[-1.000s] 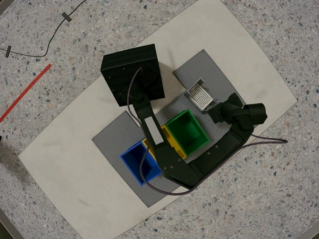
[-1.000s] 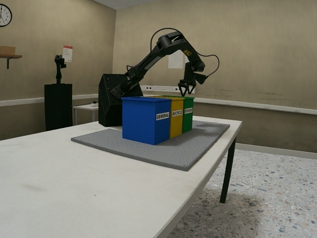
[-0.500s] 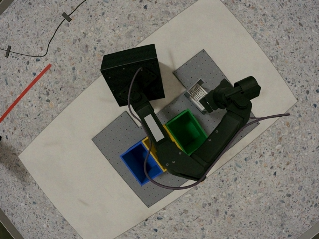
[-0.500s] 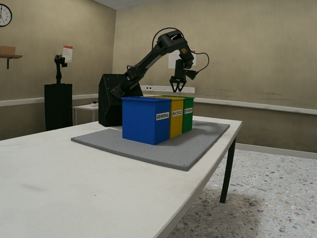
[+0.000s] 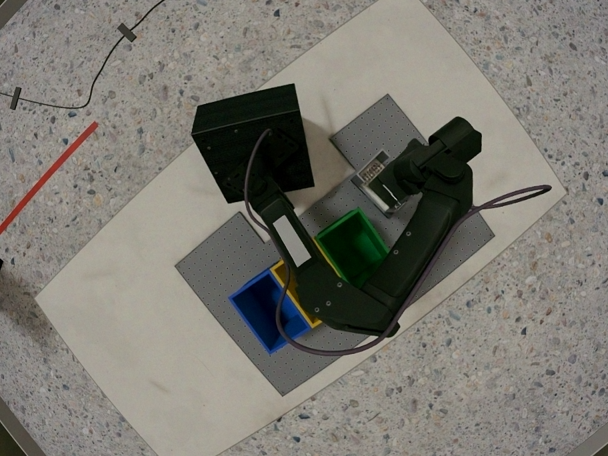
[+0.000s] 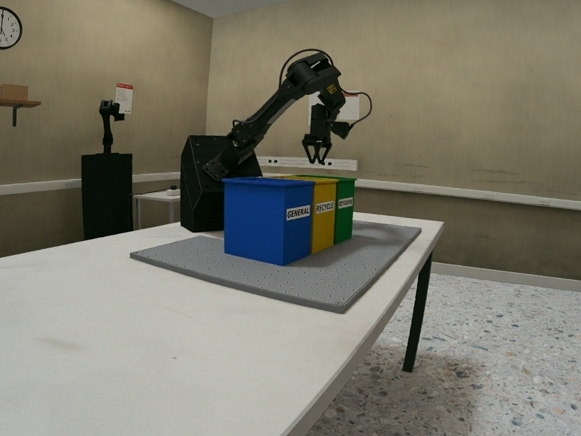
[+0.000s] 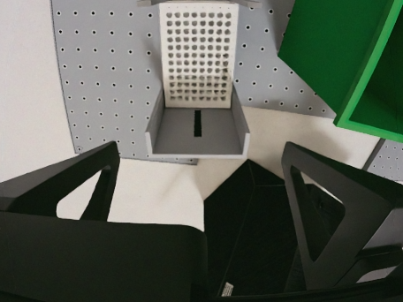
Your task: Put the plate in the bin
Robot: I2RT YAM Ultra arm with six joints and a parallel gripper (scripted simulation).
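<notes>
The 96-well plate is 180 mm below my hand. From my hand the other things lie so: green returns bin: 30 mm ahead, 190 mm to the right, 130 mm below; then yellow bin: 30 mm behind, 310 mm to the right, 130 mm below; then blue bin: 80 mm behind, 430 mm to the right, 130 mm below.
</notes>
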